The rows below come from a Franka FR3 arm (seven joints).
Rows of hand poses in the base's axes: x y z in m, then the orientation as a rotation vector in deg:
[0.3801, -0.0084, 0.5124, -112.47, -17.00, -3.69]
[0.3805, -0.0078, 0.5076, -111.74, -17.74, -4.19]
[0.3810, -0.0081, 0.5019, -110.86, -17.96, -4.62]
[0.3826, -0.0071, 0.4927, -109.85, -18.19, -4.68]
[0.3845, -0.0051, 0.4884, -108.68, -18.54, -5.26]
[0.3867, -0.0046, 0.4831, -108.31, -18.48, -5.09]
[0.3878, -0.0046, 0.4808, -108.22, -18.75, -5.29]
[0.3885, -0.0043, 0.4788, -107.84, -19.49, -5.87]
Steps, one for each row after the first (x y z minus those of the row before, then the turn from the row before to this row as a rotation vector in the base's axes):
[0.0004, 0.0006, -0.0048, 0.69, -0.66, 0.37]
[0.0005, -0.0003, -0.0057, 0.88, -0.36, 0.07]
[0.0016, 0.0010, -0.0092, 0.97, -0.10, 0.27]
[0.0019, 0.0020, -0.0043, 1.17, -0.51, 0.12]
[0.0022, 0.0005, -0.0053, 0.36, 0.17, 0.09]
[0.0011, 0.0000, -0.0023, 0.08, -0.27, 0.10]
[0.0007, 0.0003, -0.0020, 0.34, -0.76, 0.28]

